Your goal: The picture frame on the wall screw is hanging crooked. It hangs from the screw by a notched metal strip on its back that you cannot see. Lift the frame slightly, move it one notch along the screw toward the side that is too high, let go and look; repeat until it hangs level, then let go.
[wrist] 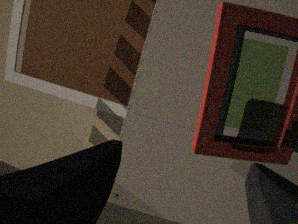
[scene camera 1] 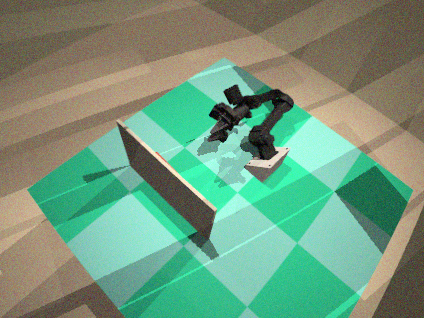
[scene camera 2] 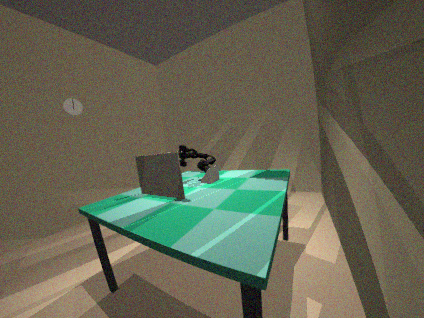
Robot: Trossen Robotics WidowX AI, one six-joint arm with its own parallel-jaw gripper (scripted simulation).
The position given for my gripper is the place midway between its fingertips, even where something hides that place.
I see my gripper (scene camera 1: 209,137), a picture frame (wrist: 241,113) and a wall panel (scene camera 1: 175,190).
My gripper shows as well in the wrist view (wrist: 185,163). The wall panel also shows in the wrist view (wrist: 158,170) and in scene camera 2 (scene camera 2: 159,174). Scene camera 2 misses the picture frame, which is hidden by the wall panel.
